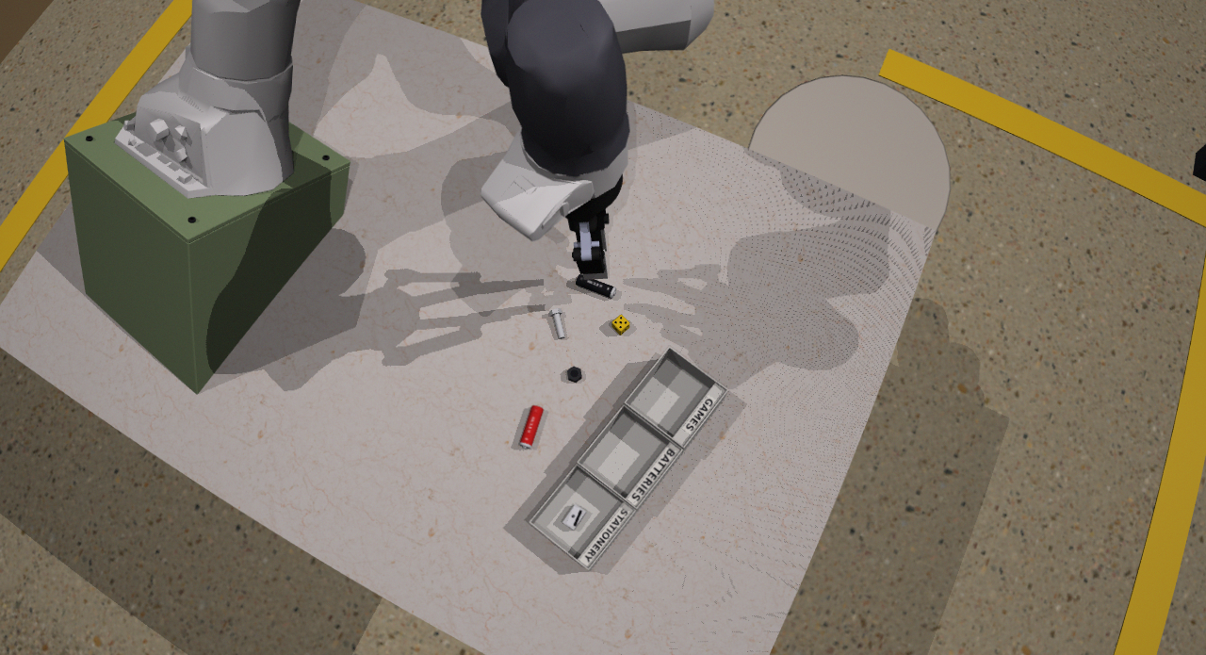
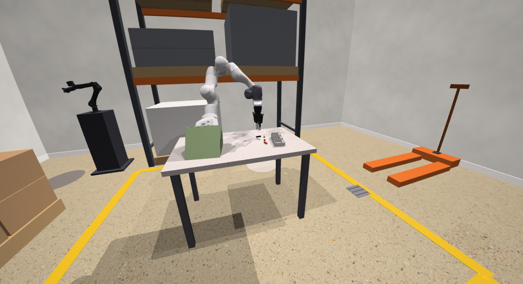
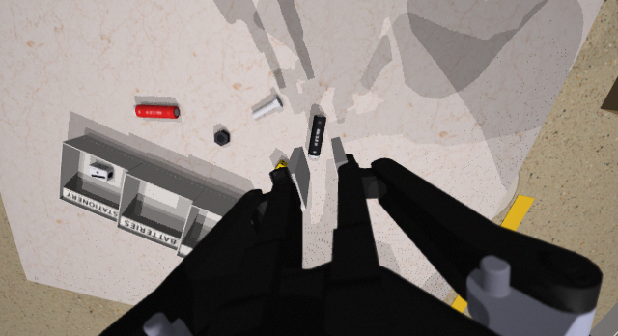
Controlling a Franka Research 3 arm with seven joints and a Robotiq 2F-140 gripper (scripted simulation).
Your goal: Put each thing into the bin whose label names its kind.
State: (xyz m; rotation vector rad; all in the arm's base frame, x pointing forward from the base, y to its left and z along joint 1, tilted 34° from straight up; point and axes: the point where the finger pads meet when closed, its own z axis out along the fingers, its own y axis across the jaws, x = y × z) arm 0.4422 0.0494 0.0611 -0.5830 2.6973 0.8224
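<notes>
The black battery is 100 mm below my hand. Also, from my hand: black nut: 20 mm ahead, 110 mm to the right, 100 mm below; silver bolt: 20 mm behind, 60 mm to the right, 100 mm below; yellow die: 50 mm ahead, 30 mm to the right, 100 mm below.
</notes>
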